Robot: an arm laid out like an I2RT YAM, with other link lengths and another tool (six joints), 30 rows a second.
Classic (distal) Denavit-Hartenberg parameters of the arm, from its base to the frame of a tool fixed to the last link. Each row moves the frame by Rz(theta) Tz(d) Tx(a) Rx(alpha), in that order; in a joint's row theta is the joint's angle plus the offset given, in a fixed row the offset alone. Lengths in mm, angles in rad.
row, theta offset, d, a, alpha
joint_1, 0, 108.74, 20, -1.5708
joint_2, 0, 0, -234.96, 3.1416
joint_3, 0.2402, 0, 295.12, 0
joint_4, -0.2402, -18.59, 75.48, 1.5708
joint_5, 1.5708, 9.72, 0, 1.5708
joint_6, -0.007, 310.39, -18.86, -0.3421
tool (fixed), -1.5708, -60.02, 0, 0
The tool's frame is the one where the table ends.
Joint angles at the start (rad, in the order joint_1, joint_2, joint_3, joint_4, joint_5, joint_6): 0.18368, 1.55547, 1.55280, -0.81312, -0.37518, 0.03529
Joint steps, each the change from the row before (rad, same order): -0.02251, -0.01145, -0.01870, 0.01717, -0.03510, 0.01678; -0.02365, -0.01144, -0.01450, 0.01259, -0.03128, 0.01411; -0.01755, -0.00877, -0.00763, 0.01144, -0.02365, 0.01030; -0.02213, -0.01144, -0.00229, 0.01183, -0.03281, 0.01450; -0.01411, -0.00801, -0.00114, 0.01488, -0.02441, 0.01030; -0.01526, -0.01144, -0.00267, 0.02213, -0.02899, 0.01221; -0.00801, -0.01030, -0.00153, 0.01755, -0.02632, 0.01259; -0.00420, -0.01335, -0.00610, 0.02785, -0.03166, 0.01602; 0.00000, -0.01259, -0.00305, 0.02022, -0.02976, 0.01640; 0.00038, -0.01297, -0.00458, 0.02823, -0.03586, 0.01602; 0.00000, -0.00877, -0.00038, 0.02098, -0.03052, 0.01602
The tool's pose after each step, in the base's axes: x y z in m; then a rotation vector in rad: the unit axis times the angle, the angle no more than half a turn. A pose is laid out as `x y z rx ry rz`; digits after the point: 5 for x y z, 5 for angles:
0.48909 0.21759 0.20153 -2.64869 -0.46144 -0.51807
0.49032 0.21223 0.20544 -2.62261 -0.43494 -0.52313
0.49187 0.20840 0.21059 -2.60131 -0.41797 -0.53421
0.49366 0.20407 0.22076 -2.57006 -0.39938 -0.55325
0.49554 0.20203 0.22975 -2.54462 -0.39208 -0.57454
0.49752 0.20023 0.24174 -2.51275 -0.38832 -0.60526
0.49745 0.20133 0.25251 -2.48212 -0.39107 -0.62723
0.49637 0.20522 0.26531 -2.44244 -0.40264 -0.65418
0.49332 0.21061 0.27738 -2.40454 -0.41677 -0.67176
0.48966 0.21718 0.29120 -2.35978 -0.43986 -0.69399
0.48627 0.22240 0.30291 -2.32206 -0.45694 -0.70814

